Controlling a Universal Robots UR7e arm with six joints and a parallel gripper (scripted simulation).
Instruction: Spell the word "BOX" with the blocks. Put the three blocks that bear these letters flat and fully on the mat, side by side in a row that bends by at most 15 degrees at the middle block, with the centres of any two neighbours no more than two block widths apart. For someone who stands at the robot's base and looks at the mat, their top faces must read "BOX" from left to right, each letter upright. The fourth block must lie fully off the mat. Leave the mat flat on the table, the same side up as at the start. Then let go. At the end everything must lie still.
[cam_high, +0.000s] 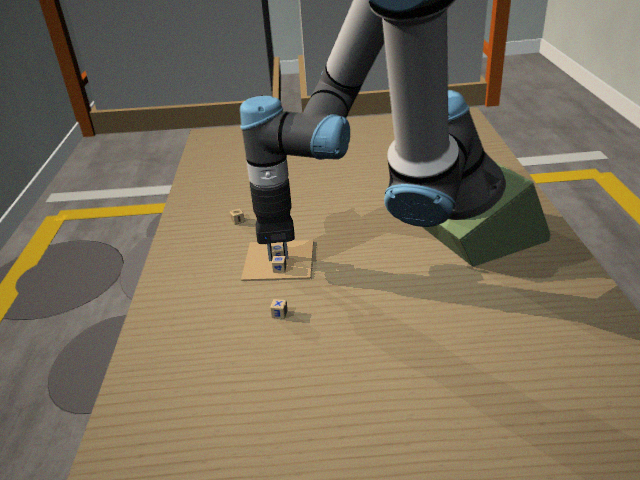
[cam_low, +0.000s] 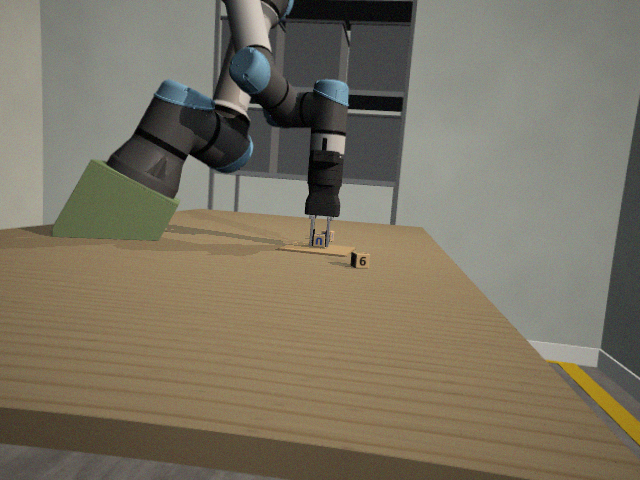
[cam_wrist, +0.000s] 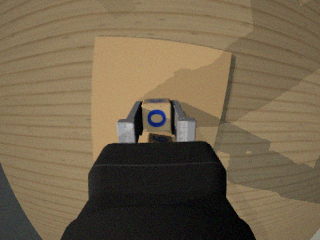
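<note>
My hand is 1 cm above the O block. The rest, counted from my hand: B block: 1 cm behind, 4 cm to the left, 1 cm below; X block: 1 cm behind, 18 cm to the left, 1 cm below; mat: 2 cm below.
</note>
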